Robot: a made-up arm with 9 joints.
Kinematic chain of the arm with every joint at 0, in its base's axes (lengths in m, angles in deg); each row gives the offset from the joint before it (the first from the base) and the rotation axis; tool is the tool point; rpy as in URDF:
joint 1: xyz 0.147 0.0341 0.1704 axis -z
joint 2: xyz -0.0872 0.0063 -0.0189 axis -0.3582 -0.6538 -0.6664
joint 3: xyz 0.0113 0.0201 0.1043 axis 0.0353 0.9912 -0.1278
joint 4: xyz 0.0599 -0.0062 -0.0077 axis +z
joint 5: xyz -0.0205 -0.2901 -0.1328 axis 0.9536 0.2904 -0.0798
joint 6: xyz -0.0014 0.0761 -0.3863 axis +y
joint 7: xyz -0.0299 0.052 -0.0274 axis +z
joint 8: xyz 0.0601 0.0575 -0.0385 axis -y
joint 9: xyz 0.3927 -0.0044 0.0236 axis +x
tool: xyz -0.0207 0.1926 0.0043 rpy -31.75 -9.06 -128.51
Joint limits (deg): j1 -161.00..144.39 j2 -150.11..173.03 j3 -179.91..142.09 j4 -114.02..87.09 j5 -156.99..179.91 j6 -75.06..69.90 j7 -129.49..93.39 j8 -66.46..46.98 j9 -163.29..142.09
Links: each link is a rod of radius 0.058 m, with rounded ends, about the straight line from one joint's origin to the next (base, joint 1, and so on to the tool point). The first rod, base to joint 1, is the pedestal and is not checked.
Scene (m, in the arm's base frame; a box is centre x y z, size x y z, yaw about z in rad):
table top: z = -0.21
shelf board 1: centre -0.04 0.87 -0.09 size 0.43 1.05 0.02 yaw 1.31
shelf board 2: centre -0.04 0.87 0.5 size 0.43 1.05 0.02 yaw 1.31
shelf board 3: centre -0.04 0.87 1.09 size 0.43 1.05 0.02 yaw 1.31
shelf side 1: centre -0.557 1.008 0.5 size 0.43 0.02 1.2 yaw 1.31
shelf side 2: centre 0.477 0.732 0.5 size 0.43 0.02 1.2 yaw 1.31
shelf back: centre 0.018 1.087 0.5 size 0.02 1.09 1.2 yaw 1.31
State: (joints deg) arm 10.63 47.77 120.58 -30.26 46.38 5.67 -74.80 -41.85 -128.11
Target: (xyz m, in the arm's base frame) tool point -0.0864 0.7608 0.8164
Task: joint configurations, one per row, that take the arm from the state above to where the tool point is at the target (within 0.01 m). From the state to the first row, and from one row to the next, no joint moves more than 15 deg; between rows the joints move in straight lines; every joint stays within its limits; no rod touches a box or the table.
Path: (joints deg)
1: 1.69 43.20 119.60 -28.71 59.10 4.32 -72.72 -34.51 -131.04
2: -7.25 38.63 118.62 -27.17 71.82 2.97 -70.64 -27.17 -133.97
3: -16.19 34.05 117.64 -25.62 84.54 1.62 -68.55 -19.83 -136.90
4: -25.13 29.48 116.66 -24.07 97.26 0.27 -66.47 -12.48 -139.83
5: -18.02 27.84 120.52 -21.91 85.35 8.83 -73.42 -14.56 -141.20
6: -10.90 26.20 124.38 -19.75 73.44 17.40 -80.38 -16.65 -142.57
7: -3.79 24.57 128.24 -17.59 61.54 25.96 -87.33 -18.73 -143.95
8: 3.33 22.93 132.10 -15.43 49.63 34.52 -94.28 -20.81 -145.32
9: 13.05 26.47 137.10 -21.36 39.67 24.93 -88.21 -29.79 -138.79
10: 22.77 30.01 142.09 -27.29 29.72 15.34 -82.14 -38.76 -132.27

